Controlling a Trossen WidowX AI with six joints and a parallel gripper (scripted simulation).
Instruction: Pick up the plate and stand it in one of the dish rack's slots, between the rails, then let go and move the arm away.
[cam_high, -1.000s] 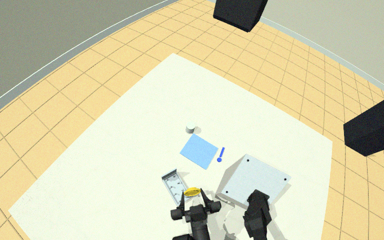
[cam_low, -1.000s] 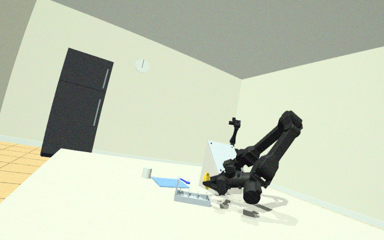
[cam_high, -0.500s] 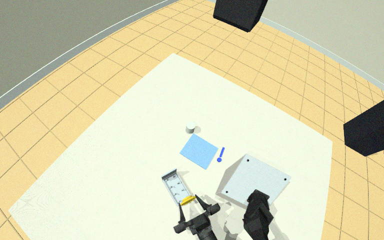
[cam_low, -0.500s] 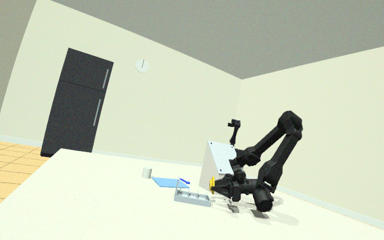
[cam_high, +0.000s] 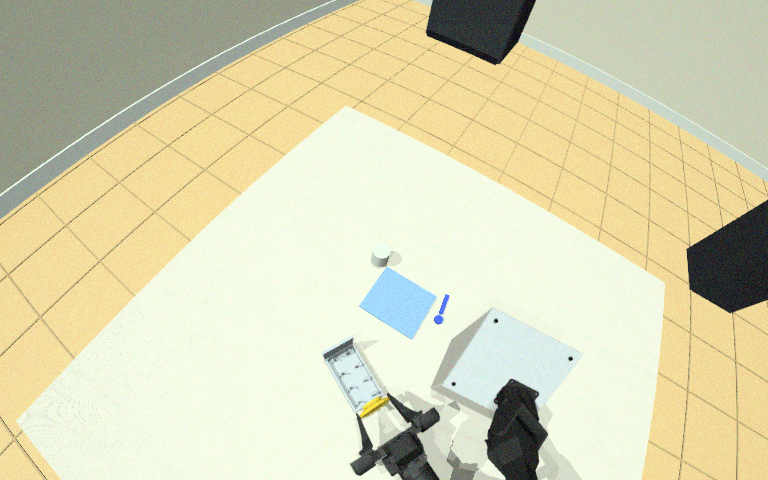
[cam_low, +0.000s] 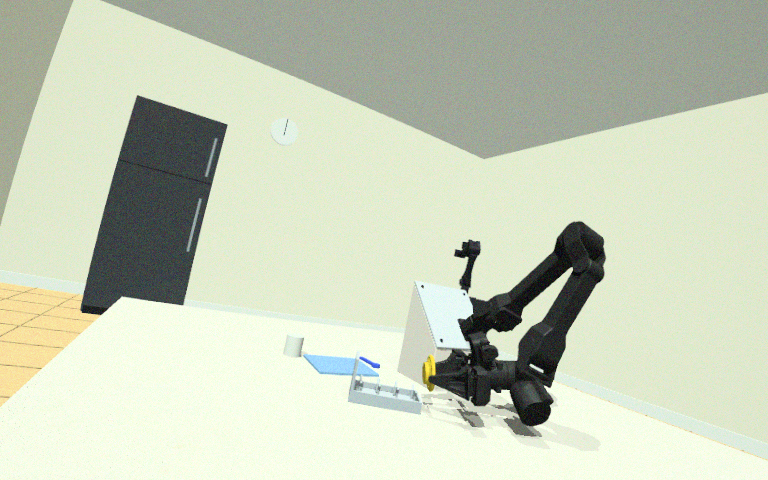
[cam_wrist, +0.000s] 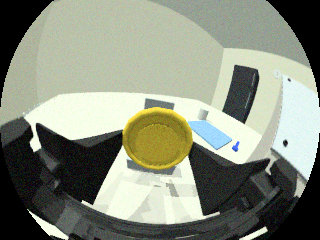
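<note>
The grey dish rack lies 60 mm ahead of my gripper tip, 40 mm below it and 30 mm to the right of it. Round my gripper tip: light blue mat 250 mm to the right, 70 mm below, 60 mm ahead; then yellow plate 10 mm behind; then blue spoon 280 mm to the right, 60 mm below, 50 mm behind.
</note>
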